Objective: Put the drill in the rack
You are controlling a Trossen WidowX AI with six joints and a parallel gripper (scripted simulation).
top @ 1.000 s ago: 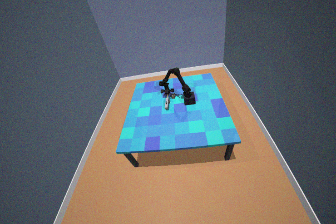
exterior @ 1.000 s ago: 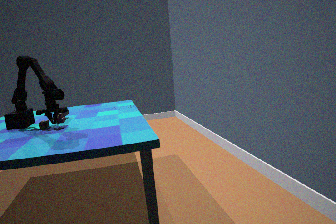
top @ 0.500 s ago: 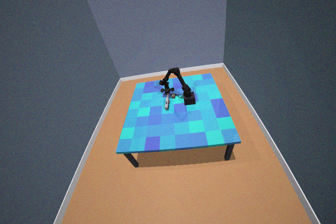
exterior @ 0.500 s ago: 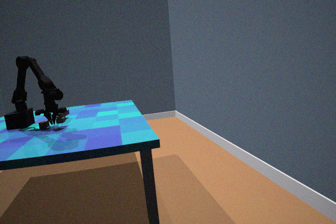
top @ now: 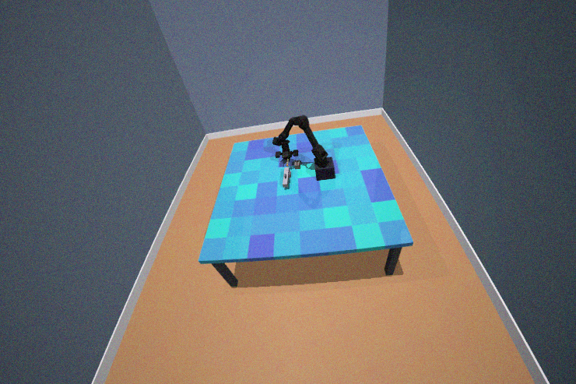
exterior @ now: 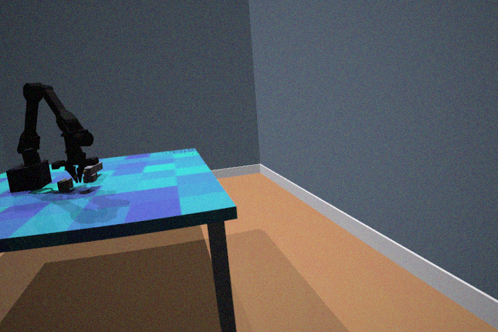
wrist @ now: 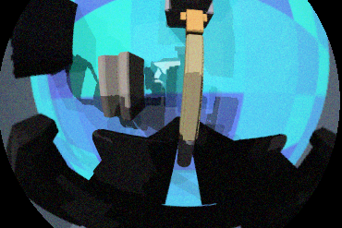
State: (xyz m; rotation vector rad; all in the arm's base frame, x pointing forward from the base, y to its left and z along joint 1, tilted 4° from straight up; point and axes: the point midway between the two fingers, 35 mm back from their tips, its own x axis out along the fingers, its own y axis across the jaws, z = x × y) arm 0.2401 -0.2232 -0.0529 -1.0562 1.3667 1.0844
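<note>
Right now the brown rack is 7 cm behind my gripper tip, 5 cm to the left of it and 1 cm below it. Also, from my gripper tip: dark key 22 cm to the left, 4 cm ahead, 2 cm above; pale grey block 20 cm to the left, 4 cm ahead, 1 cm above; drill shank 4 cm to the left, 3 cm above, 1 cm ahead.
</note>
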